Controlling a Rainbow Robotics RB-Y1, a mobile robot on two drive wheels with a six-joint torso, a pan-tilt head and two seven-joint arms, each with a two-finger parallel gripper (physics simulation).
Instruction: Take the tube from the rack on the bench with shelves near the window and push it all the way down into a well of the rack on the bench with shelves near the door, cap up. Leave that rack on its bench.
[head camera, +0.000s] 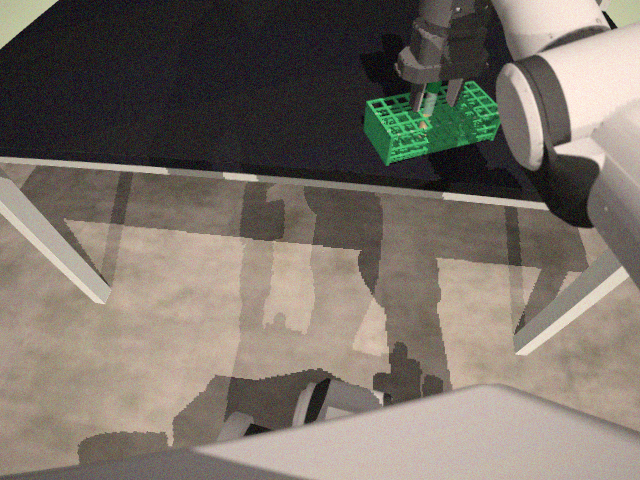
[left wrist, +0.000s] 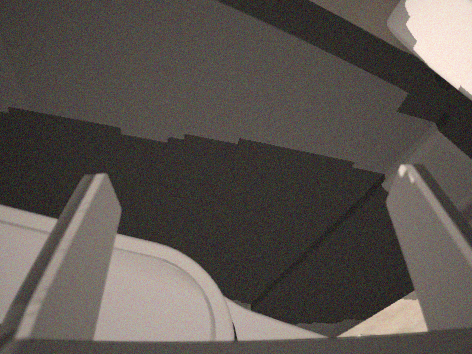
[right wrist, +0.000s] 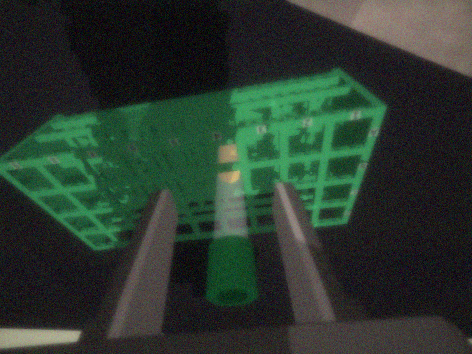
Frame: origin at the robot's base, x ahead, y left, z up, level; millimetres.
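Seen in the pictures: left gripper, fingertip midpoint: (left wrist: 253, 187); right gripper, fingertip midpoint: (head camera: 432, 105) (right wrist: 224, 198).
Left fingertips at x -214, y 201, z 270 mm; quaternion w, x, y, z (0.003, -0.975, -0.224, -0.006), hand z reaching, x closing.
A point is followed by its place in that frame.
A clear tube (head camera: 429, 105) {z 840, x 475, y -12 mm} (right wrist: 231, 215) {z 851, x 476, y -15 mm} with a green cap and an orange lower end stands cap up in a green rack (head camera: 377, 132) {z 796, x 448, y 56 mm} (right wrist: 190, 120) {z 770, x 483, y -43 mm}. Its orange end shows inside the rack through the grid; its cap and much of its clear body are above the rack's top. My right gripper (head camera: 434, 105) {z 837, x 481, y -17 mm} (right wrist: 224, 198) {z 837, x 481, y -17 mm} is part open, with one finger on each side of the tube and a gap to both. The rack rests on a dark bench top (head camera: 180, 93) {z 762, x 513, y 439 mm}. My left gripper (left wrist: 253, 187) {z 270, x -214, y 201 mm} is open and empty, away from the rack.
The bench's pale front edge (head camera: 310, 181) {z 692, x 417, y 157 mm} runs below the rack in the head view, with slanted pale legs (head camera: 56, 240) {z 340, x 344, y 897 mm} (head camera: 573, 304) {z 357, x 498, y -478 mm} beneath. My right arm (head camera: 573, 98) {z 1048, x 204, y -81 mm} covers the bench's right side. The left wrist view shows a dark grey surface (left wrist: 175, 75) {z 169, x -247, y 178 mm} and a white rounded body part (left wrist: 155, 290) {z 264, x -225, y 101 mm}.
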